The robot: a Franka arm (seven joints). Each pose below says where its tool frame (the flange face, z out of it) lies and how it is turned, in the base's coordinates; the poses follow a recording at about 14 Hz.
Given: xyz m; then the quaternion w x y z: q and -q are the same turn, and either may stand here.
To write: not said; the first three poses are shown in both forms.
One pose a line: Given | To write
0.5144, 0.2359, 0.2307, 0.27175, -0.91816, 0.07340, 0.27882 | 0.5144, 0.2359, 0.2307, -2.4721, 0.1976, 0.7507
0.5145, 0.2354, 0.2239, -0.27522, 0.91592, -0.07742, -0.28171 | 0.5145, 0.2354, 0.2239, -2.4618, 0.2081, 0.7572
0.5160, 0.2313, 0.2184, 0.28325, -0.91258, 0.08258, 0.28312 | 0.5160, 0.2313, 0.2184, -2.4428, 0.2211, 0.7579
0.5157, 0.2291, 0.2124, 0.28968, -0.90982, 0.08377, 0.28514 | 0.5157, 0.2291, 0.2124, -2.4276, 0.2235, 0.7608
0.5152, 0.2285, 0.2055, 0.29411, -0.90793, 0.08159, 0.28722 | 0.5152, 0.2285, 0.2055, -2.4172, 0.2172, 0.7647
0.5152, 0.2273, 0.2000, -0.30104, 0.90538, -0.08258, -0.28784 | 0.5152, 0.2273, 0.2000, -2.4021, 0.2191, 0.7637
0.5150, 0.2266, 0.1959, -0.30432, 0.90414, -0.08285, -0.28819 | 0.5150, 0.2266, 0.1959, -2.3949, 0.2195, 0.7634
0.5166, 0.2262, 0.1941, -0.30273, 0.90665, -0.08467, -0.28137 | 0.5166, 0.2262, 0.1941, -2.4034, 0.2244, 0.7459
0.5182, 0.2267, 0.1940, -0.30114, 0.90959, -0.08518, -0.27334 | 0.5182, 0.2267, 0.1940, -2.4131, 0.2260, 0.7252
